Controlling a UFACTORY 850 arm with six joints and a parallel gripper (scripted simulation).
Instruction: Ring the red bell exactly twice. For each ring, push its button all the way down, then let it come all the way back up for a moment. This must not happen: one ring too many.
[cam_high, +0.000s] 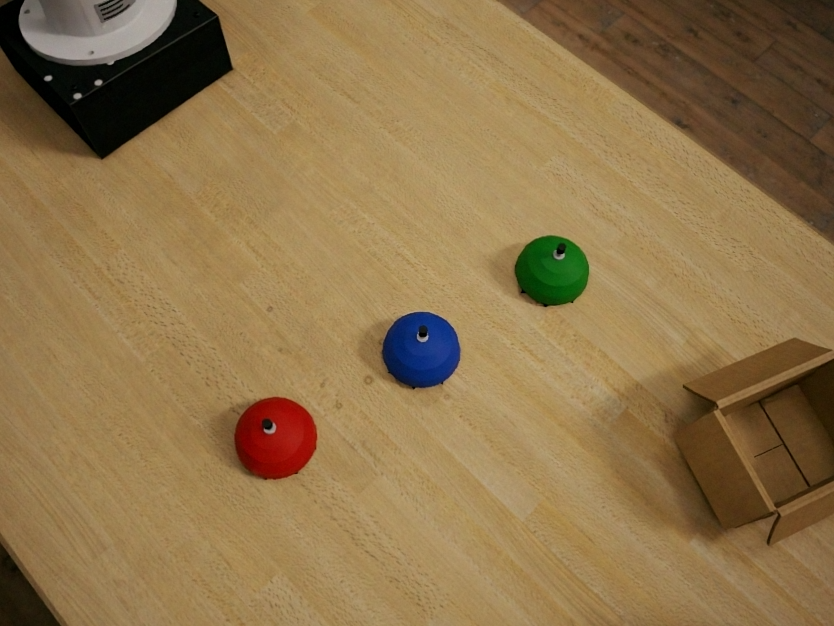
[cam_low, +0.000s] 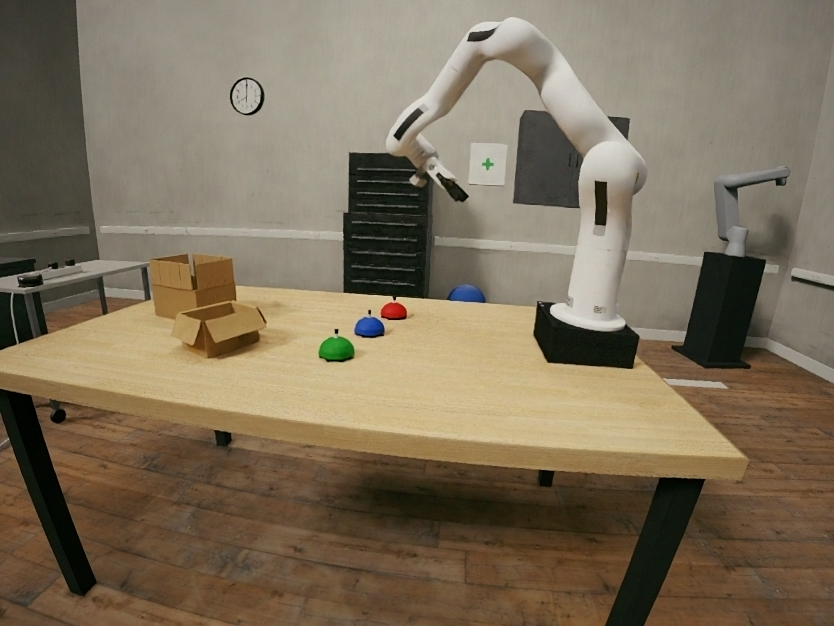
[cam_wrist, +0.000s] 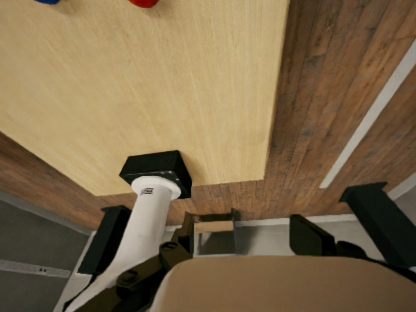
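The red bell lies 20 cm ahead of my hand, 9 cm to the left of it and 34 cm below it. The rest, counted from my hand: green bell 32 cm ahead, 43 cm to the left, 34 cm below; then blue bell 26 cm ahead, 26 cm to the left, 34 cm below.
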